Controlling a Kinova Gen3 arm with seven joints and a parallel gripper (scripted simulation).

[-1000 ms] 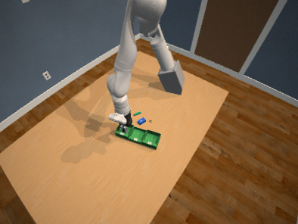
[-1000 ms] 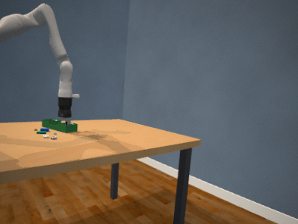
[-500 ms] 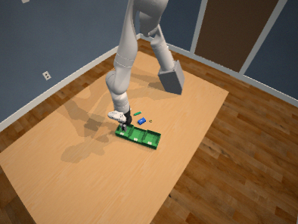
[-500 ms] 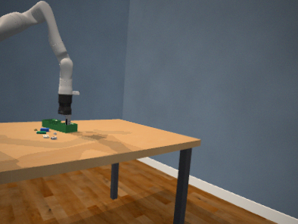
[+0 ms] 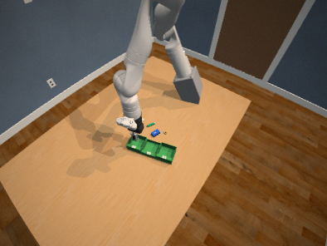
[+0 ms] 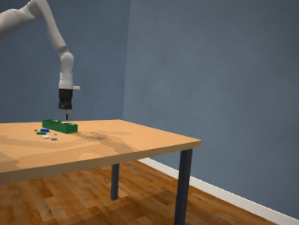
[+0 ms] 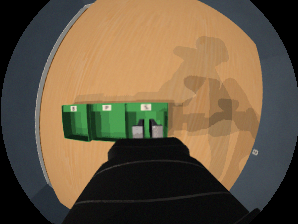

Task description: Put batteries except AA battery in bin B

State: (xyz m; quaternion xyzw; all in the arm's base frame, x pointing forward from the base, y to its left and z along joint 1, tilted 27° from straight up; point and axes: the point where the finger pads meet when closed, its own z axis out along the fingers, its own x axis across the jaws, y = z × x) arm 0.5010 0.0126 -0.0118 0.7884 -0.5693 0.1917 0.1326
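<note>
The green three-part bin is 30 mm behind my hand, 80 mm to the left of it and 70 mm below it. Also, from my hand: green cylinder battery: 160 mm behind, 20 mm to the right, 80 mm below; then washer-like part: 90 mm behind, 60 mm to the right, 80 mm below; then blue battery: 130 mm behind, 40 mm to the left, 80 mm below.
</note>
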